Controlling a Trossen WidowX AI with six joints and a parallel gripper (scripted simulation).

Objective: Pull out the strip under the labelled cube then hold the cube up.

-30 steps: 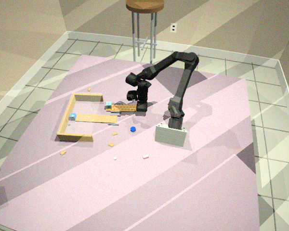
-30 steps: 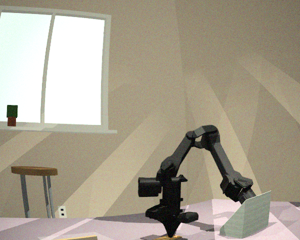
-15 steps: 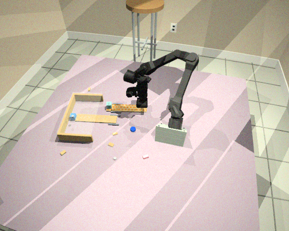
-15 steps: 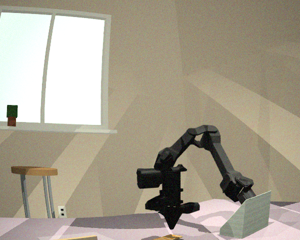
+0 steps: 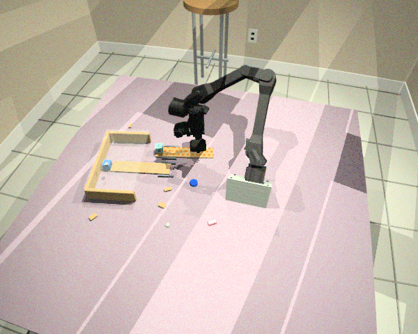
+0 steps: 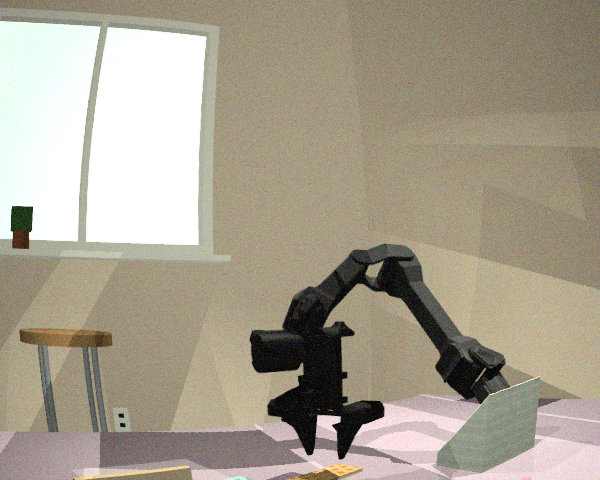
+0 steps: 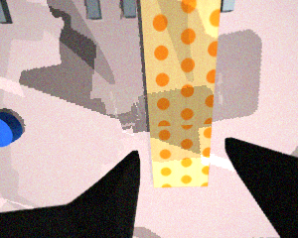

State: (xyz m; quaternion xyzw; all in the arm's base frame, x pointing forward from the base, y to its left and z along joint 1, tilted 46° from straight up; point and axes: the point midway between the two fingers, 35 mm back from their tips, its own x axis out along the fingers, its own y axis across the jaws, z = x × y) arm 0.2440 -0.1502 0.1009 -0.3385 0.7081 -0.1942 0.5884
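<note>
My gripper tip is 6 cm short of the orange strip and 4 cm above it. The rest, counted from my gripper tip: blue disc 2 cm behind, 16 cm to the left, 4 cm below; then labelled cube 17 cm ahead, 2 cm to the left, 2 cm below; then pink block 12 cm behind, 32 cm to the left, 4 cm below.
</note>
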